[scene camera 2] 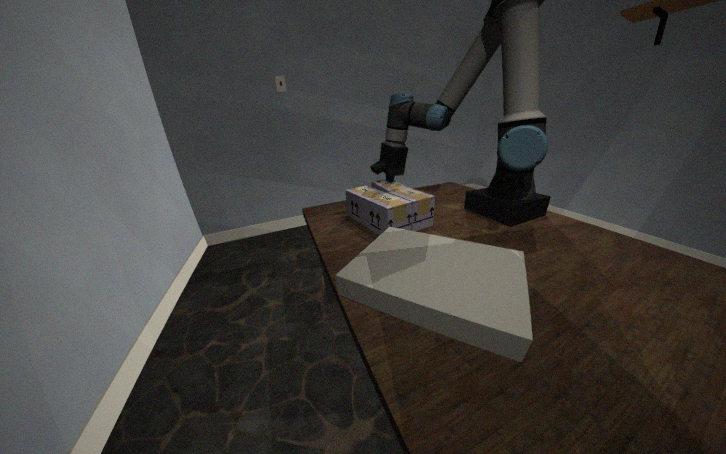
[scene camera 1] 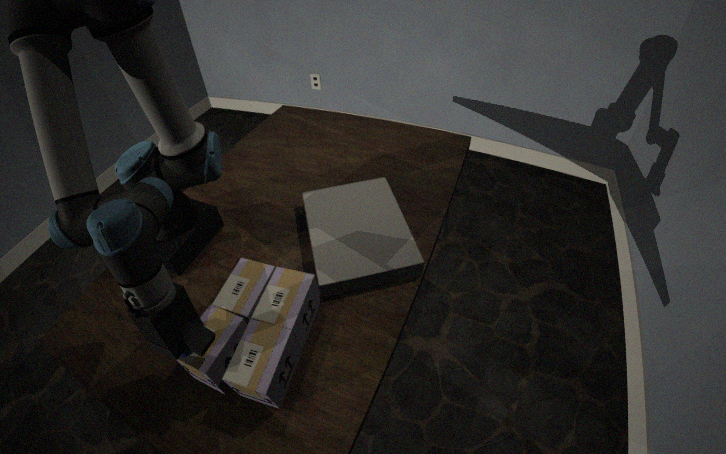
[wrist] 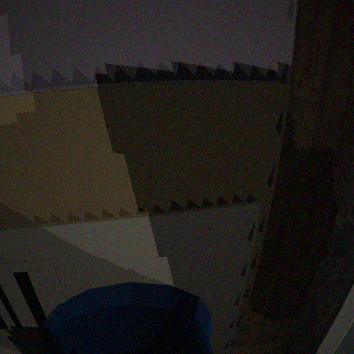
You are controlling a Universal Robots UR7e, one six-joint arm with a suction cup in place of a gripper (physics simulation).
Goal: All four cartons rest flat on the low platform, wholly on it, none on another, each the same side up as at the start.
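Places are measured from the arm's base along level axes (x ahead, y left, z up), in millimetres.
Where they show: hand at its tool point: point(scene camera 2: 388, 183) point(scene camera 1: 188, 352) point(wrist: 136, 291); arm's base at its link origin: point(scene camera 2: 510, 194) point(scene camera 1: 172, 219).
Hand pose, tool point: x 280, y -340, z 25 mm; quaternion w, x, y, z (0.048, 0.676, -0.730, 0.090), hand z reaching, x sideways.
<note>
Each offset is from my tool point to the top centre of the thing.
Four cartons with tan tops, lilac bands and barcode labels stand packed two by two on the wooden floor. In scene camera 1 they are the back-left carton {4 mm up, 49 mm ahead, 169 mm left} point(scene camera 1: 243, 286), the back-right carton {4 mm up, 142 mm ahead, 163 mm left} point(scene camera 1: 282, 293), the front-right carton {4 mm up, 137 mm ahead, 33 mm left} point(scene camera 1: 260, 361) and the front-left carton {15 mm up, 30 mm ahead, 35 mm left} point(scene camera 1: 217, 337) point(scene camera 2: 386, 186) point(wrist: 70, 158). My suction cup point(scene camera 1: 191, 352) point(scene camera 2: 390, 179) point(wrist: 130, 316) presses down on the top of the front-left carton, which fills the wrist view. The low grey platform {47 mm down, 228 mm ahead, 427 mm left} point(scene camera 1: 353, 214) point(scene camera 2: 451, 278) lies bare, a short way from the cartons.
The robot's dark base point(scene camera 2: 507, 200) point(scene camera 1: 192, 220) stands on the wooden floor behind the cartons. A dark stone-patterned floor point(scene camera 1: 524, 317) point(scene camera 2: 246, 331) borders the wood. Walls close in the corner behind.
</note>
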